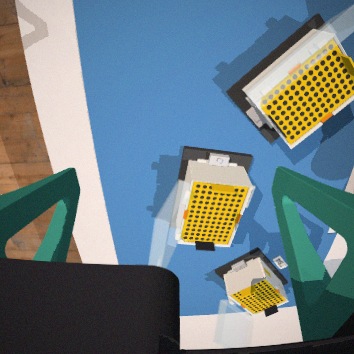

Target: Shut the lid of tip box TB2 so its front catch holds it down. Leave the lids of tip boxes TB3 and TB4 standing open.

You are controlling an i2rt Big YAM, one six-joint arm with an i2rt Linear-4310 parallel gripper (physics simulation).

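Places are measured from the arm's base along level axes (x ahead, y left, z up), in centimetres.
Where they show: gripper, fingertip midpoint: [175,177].
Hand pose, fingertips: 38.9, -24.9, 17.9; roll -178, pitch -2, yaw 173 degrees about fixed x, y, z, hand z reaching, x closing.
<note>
Each offset is from my fingertips to the top centre of the thing, as dx, dy, dz. "pt": to the spot under its first point. Level surfaces: height alone.
My gripper [175,177] is open and empty, its green fingers wide apart above the mat. A white tip box {-3.7, +20.4, -17.7} [217,210] with a yellow rack shows between and below the fingers; its clear lid {pt +2.5, +14.0, -10.6} [164,232] stands open to its left, its black front catch {pt -2.3, +25.7, -18.3} [205,246] at the lower end. A smaller-looking tip box {-12.6, +45.1, -17.7} [257,287] is at the lower right, near the right finger, with its clear lid [232,322] open below it. A larger-looking tip box {-16.5, +3.6, -17.7} [305,90] is at the upper right; clear lid material {pt -14.6, -5.4, -10.9} [345,22] shows at its upper right. No box name is readable.
The boxes stand in dark bases on a blue mat {dz -25.2} [135,75] with a pale border [65,115]. A small printed label {pt -18.5, +41.7, -25.0} [280,262] lies beside the lower right box. Wooden floor [15,120] shows at the left. A black part of the arm [90,305] covers the lower left.
</note>
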